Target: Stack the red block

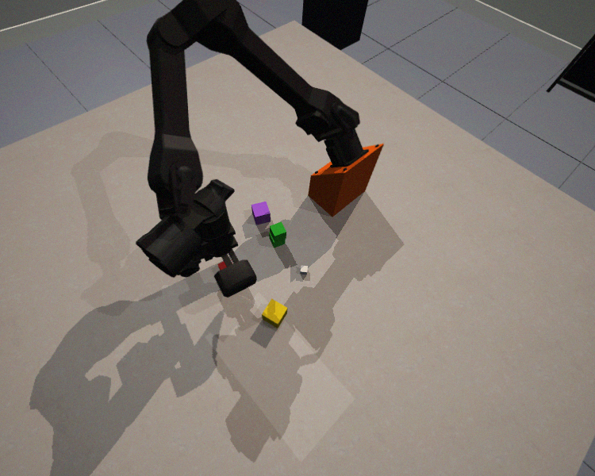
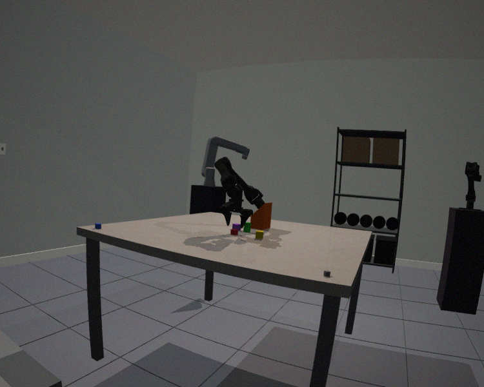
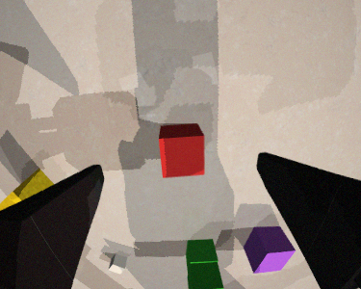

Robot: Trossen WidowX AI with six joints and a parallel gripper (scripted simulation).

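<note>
The red block is 3 cm below my gripper tip. The rest, counted from my gripper tip: yellow block (1 cm behind, 14 cm to the left, 2 cm below); small white piece (12 cm behind, 10 cm to the left, 3 cm below); purple block (14 cm behind, 6 cm to the right, 2 cm below).
</note>
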